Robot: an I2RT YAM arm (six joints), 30 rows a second.
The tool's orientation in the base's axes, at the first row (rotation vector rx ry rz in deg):
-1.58, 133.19, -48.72
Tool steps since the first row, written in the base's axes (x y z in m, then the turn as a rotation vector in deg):
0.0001, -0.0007, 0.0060, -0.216, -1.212, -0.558
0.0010, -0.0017, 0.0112, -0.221, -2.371, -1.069
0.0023, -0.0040, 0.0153, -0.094, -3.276, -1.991
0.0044, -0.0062, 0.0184, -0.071, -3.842, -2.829
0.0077, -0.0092, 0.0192, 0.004, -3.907, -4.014
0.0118, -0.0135, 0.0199, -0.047, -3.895, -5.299
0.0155, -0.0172, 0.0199, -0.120, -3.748, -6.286
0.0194, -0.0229, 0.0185, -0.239, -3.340, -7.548
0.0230, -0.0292, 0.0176, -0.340, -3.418, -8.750
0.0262, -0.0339, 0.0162, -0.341, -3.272, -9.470
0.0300, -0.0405, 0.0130, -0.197, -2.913, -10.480
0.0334, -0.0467, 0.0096, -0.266, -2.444, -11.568
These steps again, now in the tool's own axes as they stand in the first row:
-0.0034, -0.0040, -0.0030, 0.770, -0.673, 0.884
-0.0068, -0.0077, -0.0049, 1.334, -1.290, 1.835
-0.0097, -0.0116, -0.0052, 1.972, -1.442, 2.956
-0.0126, -0.0148, -0.0045, 2.566, -1.396, 3.773
-0.0149, -0.0170, -0.0013, 3.201, -0.741, 4.536
-0.0176, -0.0200, 0.0032, 3.976, 0.007, 5.239
-0.0196, -0.0222, 0.0074, 4.565, 0.685, 5.680
-0.0206, -0.0251, 0.0138, 5.288, 1.720, 6.104
-0.0214, -0.0288, 0.0200, 6.075, 2.339, 6.781
-0.0221, -0.0311, 0.0254, 6.455, 2.874, 7.112
-0.0217, -0.0337, 0.0332, 6.838, 3.774, 7.573
-0.0210, -0.0360, 0.0407, 7.408, 4.765, 7.892

